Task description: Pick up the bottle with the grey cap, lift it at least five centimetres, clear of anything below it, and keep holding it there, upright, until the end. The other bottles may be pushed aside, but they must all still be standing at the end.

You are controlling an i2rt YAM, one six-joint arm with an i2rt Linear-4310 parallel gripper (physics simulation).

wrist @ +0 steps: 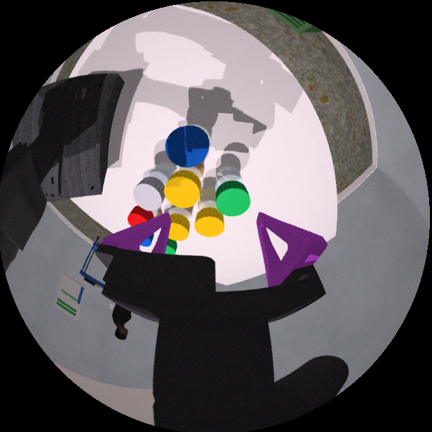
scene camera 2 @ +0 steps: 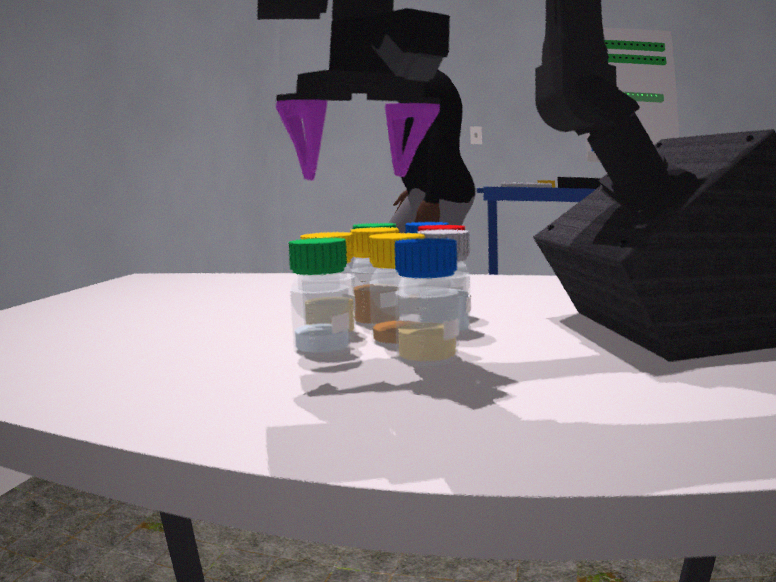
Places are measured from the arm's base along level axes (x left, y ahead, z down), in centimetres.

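Where they show: gripper, fingertip midpoint: (scene camera 2: 356, 177); arm's base at its link origin: (scene camera 2: 645, 186).
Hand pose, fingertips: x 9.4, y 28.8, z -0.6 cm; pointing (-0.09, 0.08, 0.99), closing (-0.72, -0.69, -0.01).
Things, the pixels of their top centre, and the offset from my fingertips. "*": a spot on its surface instead.
- bottle with the grey cap, surface spot: (scene camera 2: 463, 243) * dx -7.2, dy -8.9, dz +6.9 cm
- front blue-capped bottle at its top centre: (scene camera 2: 425, 241) dx +1.8, dy -6.7, dz +5.8 cm
- front green-capped bottle at its top centre: (scene camera 2: 317, 240) dx +0.4, dy +3.9, dz +5.8 cm
The bottle with the grey cap (scene camera 2: 463, 243) (wrist: 149, 193) stands upright on the table, largely hidden behind the front blue-capped bottle in the scene view. In the wrist view it is left of a yellow-capped bottle and next to the red-capped one. My gripper (scene camera 2: 354, 177) (wrist: 213, 216) is open and empty, with its purple fingertips above the level of the caps. In the wrist view the grey cap lies outside the gap between the fingers, beyond the left fingertip.
A front blue-capped bottle (scene camera 2: 426, 300) (wrist: 187, 146), a front green-capped bottle (scene camera 2: 318, 300) (wrist: 233, 198), a red-capped bottle (wrist: 140, 216) and several yellow-capped bottles stand close together. Another blue cap (wrist: 146, 242) and green cap (wrist: 171, 247) are at the back. The dark robot base (scene camera 2: 676, 269) stands at the right.
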